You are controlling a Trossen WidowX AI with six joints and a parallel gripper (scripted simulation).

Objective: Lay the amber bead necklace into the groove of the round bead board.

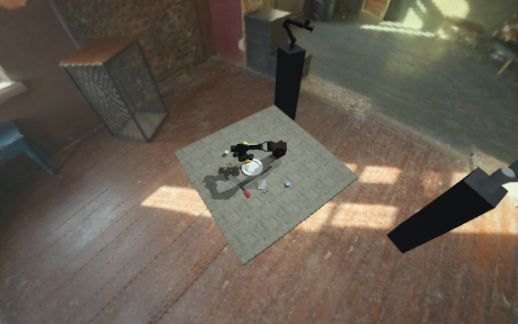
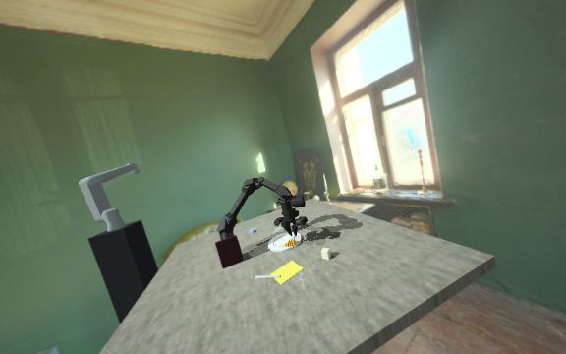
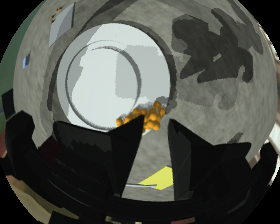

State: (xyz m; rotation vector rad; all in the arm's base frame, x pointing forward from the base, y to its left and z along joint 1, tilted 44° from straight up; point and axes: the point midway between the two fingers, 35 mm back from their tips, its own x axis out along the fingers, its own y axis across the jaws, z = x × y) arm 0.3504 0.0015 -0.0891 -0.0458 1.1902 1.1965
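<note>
Right now the board is 70 mm to the left of my gripper tip, 50 mm below it and 50 mm behind it. Round my gripper tip: white stick 190 mm to the right, 190 mm behind, 50 mm below; small white cube 200 mm to the right, 90 mm ahead, 40 mm below; yellow card 200 mm to the right, 100 mm behind, 50 mm below.
</note>
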